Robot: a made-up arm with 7 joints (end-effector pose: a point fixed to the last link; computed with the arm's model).
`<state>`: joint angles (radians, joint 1 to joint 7).
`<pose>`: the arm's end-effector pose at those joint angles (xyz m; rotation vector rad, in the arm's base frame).
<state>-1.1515 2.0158 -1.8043 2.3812 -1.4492 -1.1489 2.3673</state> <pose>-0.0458 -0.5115 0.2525 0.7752 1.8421 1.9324</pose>
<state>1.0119 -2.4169 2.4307 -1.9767 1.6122 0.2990 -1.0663</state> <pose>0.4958 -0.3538 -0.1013 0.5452 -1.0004 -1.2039</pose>
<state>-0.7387 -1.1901 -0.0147 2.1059 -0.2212 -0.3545 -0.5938</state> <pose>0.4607 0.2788 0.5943 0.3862 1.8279 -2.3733</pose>
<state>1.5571 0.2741 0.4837 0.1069 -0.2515 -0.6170 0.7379</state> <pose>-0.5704 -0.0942 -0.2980 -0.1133 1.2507 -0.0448</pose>
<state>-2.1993 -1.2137 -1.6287 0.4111 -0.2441 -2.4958 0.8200</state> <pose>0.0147 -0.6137 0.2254 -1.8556 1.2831 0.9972</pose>
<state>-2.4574 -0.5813 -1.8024 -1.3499 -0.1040 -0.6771 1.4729</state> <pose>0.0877 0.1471 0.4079 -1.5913 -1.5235 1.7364</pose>
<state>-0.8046 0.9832 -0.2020 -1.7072 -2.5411 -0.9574 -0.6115</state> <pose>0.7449 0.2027 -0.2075 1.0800 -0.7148 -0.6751</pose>
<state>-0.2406 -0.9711 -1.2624 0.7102 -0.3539 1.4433 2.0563</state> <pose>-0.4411 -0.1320 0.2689 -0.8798 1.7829 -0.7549</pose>
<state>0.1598 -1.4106 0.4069 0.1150 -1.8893 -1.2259 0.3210</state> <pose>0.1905 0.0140 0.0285 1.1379 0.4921 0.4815</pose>
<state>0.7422 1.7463 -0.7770 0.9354 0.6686 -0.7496 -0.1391</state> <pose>0.4053 -0.4117 -0.4034 -0.7618 -0.3114 1.7327</pose>
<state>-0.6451 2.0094 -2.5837 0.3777 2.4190 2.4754 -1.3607</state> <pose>-0.1427 -0.9340 -0.1007 -1.6575 -1.2634 -1.1339</pose>
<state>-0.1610 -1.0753 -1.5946 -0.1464 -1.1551 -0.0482 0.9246</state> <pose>0.0686 0.1289 0.5528 0.9233 2.4075 -1.2733</pose>
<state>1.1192 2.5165 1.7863 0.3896 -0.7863 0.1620 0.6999</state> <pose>0.1697 -0.4648 -0.4335 1.4030 -0.9102 -1.2389</pose>
